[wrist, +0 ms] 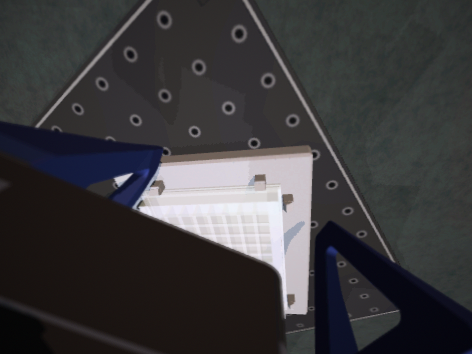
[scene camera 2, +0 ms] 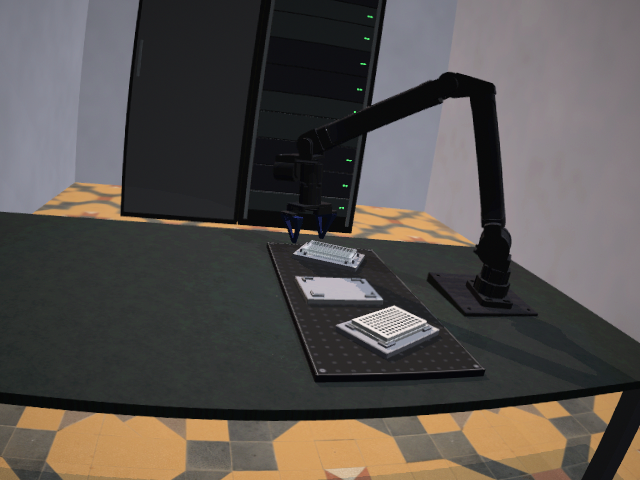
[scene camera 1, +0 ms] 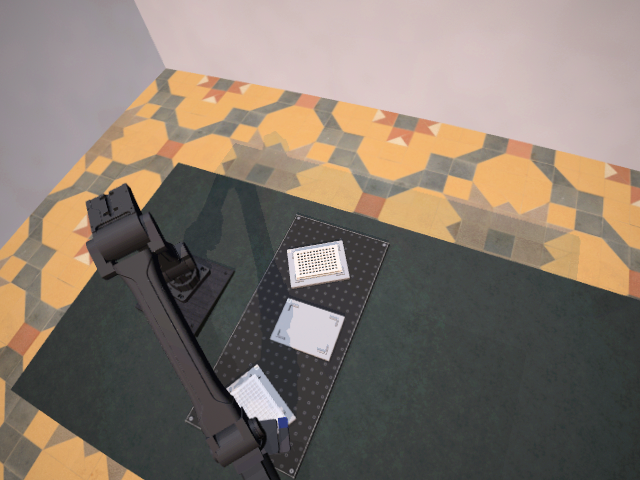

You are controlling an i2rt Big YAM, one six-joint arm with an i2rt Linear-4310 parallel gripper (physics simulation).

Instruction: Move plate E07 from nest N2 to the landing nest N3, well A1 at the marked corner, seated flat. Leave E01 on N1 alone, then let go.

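Note:
A clear, whitish well plate (scene camera 1: 253, 395) (scene camera 2: 330, 250) (wrist: 225, 230) sits on a pale nest (scene camera 1: 283, 405) (wrist: 215, 173) at the far end in scene camera 2. A cream well plate (scene camera 1: 317, 261) (scene camera 2: 390, 321) sits on another nest (scene camera 1: 345, 269) (scene camera 2: 361, 337). The middle nest (scene camera 1: 310, 330) (scene camera 2: 338, 289) is bare, with corner stops. I cannot read plate labels, nest numbers or well A1 marks. My gripper (scene camera 2: 308, 239) (wrist: 244, 195) is open and empty, its blue fingertips above the clear plate's level. In the wrist view they stand apart on either side of it; the gripper body hides its near part.
All three nests stand on a dark perforated board (scene camera 1: 361, 258) (scene camera 2: 341, 361) (wrist: 215, 90) on the green-black table (scene camera 1: 465, 335) (scene camera 2: 155, 320). The arm's base (scene camera 1: 211, 299) (scene camera 2: 449, 291) stands beside the board. The forearm passes over the board's end in scene camera 1. Dark cabinets (scene camera 2: 191, 103) stand behind the table.

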